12 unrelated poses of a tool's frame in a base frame.
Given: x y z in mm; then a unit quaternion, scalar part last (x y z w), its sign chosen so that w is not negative.
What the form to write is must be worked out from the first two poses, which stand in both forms.
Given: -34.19, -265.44, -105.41, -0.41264, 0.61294, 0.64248, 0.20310
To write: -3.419, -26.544, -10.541, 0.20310, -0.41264, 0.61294, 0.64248
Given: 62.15, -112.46, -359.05, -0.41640, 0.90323, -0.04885, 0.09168
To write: 6.215, -11.246, -35.905, 0.09168, -0.41640, 0.90323, -0.04885
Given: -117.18, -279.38, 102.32, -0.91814, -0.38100, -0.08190, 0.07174
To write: -11.718, -27.938, 10.232, 0.07174, -0.91814, -0.38100, -0.08190
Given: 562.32, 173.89, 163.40, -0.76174, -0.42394, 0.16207, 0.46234
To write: 56.232, 17.389, 16.340, 0.46234, -0.76174, -0.42394, 0.16207
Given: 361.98, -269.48, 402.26, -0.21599, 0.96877, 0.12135, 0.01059
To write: 36.198, -26.948, 40.226, 0.01059, -0.21599, 0.96877, 0.12135
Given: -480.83, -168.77, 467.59, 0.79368, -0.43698, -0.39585, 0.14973
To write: -48.083, -16.877, 46.759, 0.14973, 0.79368, -0.43698, -0.39585
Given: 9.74, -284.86, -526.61, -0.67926, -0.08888, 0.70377, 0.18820
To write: 0.974, -28.486, -52.661, 0.18820, -0.67926, -0.08888, 0.70377
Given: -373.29, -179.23, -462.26, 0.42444, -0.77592, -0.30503, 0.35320
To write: -37.329, -17.923, -46.226, 0.35320, 0.42444, -0.77592, -0.30503
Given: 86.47, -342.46, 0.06, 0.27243, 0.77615, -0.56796, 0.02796
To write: 8.647, -34.246, 0.006, 0.02796, 0.27243, 0.77615, -0.56796
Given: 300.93, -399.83, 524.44, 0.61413, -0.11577, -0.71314, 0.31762
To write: 30.093, -39.983, 52.444, 0.31762, 0.61413, -0.11577, -0.71314
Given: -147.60, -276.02, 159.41, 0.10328, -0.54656, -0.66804, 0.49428
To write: -14.760, -27.602, 15.941, 0.49428, 0.10328, -0.54656, -0.66804
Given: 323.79, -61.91, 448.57, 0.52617, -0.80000, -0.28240, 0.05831
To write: 32.379, -6.191, 44.857, 0.05831, 0.52617, -0.80000, -0.28240
